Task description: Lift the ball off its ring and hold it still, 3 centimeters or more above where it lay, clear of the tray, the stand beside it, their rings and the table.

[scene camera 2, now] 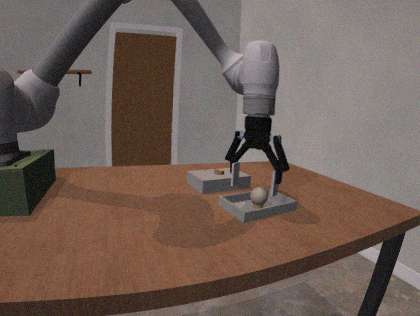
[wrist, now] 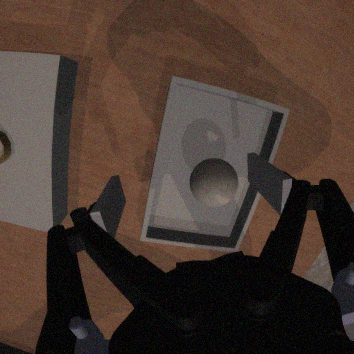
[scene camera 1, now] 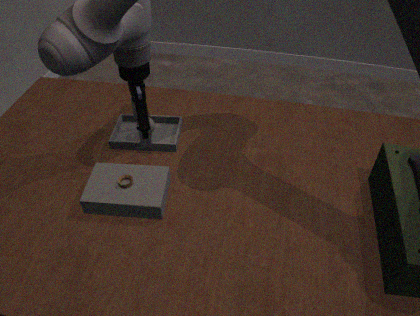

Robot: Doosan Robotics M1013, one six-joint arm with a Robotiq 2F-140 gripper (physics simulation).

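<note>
The pale grey ball rests on its small tan ring inside the shallow grey tray. My gripper is open and empty, pointing down above the tray. In the wrist view the ball lies between the two fingers, closer to the right one, a little off the line between the tips. The right finger shows over the tray's right wall, the left one outside the tray. In scene camera 1 the fingers partly hide the ball.
The grey block stand is beside the tray, with an empty tan ring on top. The arm's green base block stands at the other side of the wooden table.
</note>
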